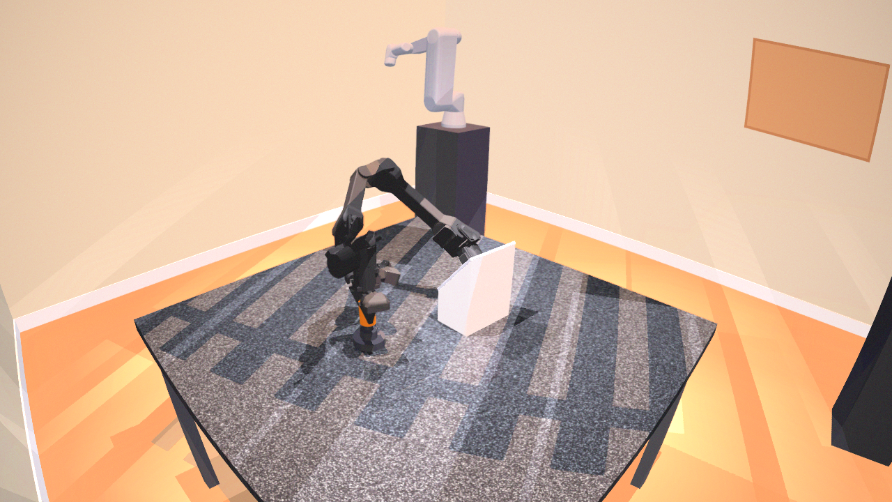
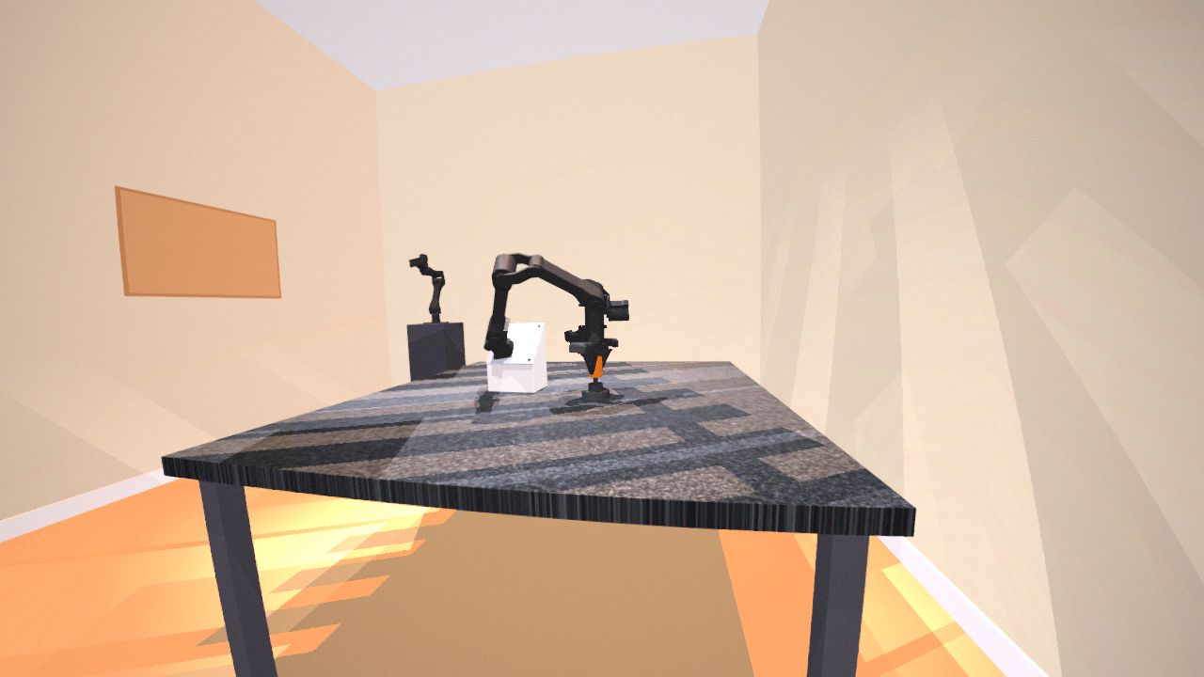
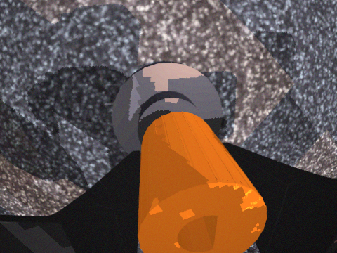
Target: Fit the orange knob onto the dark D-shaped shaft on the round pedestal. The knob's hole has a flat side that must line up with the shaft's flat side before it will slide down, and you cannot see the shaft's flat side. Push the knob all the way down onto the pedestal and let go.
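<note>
My gripper tip is 20 mm below the orange knob. Round my gripper tip: round pedestal: 40 mm below.
</note>
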